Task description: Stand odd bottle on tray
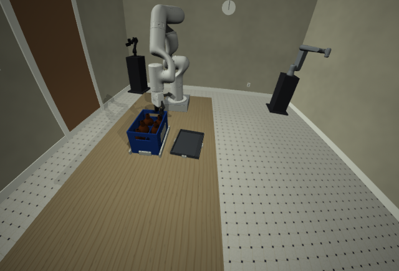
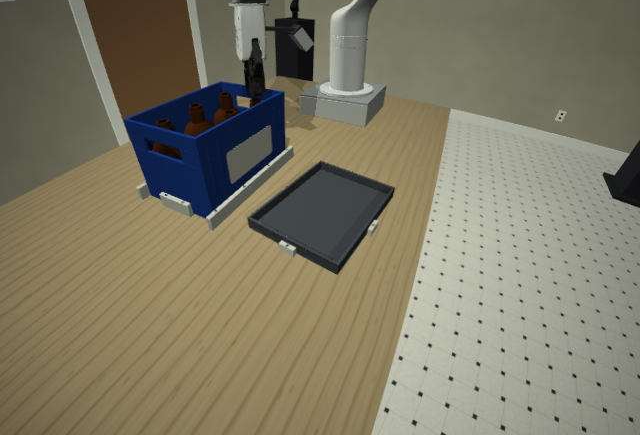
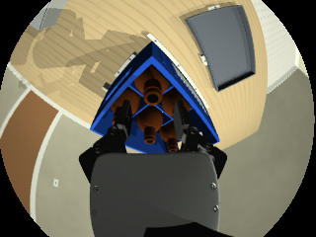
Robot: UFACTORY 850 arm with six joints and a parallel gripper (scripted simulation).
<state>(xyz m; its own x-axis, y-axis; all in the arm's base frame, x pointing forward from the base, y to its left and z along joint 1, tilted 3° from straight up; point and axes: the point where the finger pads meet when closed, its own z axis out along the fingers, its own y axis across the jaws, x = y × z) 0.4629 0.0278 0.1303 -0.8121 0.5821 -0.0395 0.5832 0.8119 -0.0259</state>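
The bottle lies 90 mm ahead of my hand, 10 mm to the left of it and 110 mm below it. From my hand the other things lie so: dark grey tray (60 mm ahead, 230 mm to the left, 190 mm below); blue crate (90 mm ahead, 30 mm to the right, 120 mm below).
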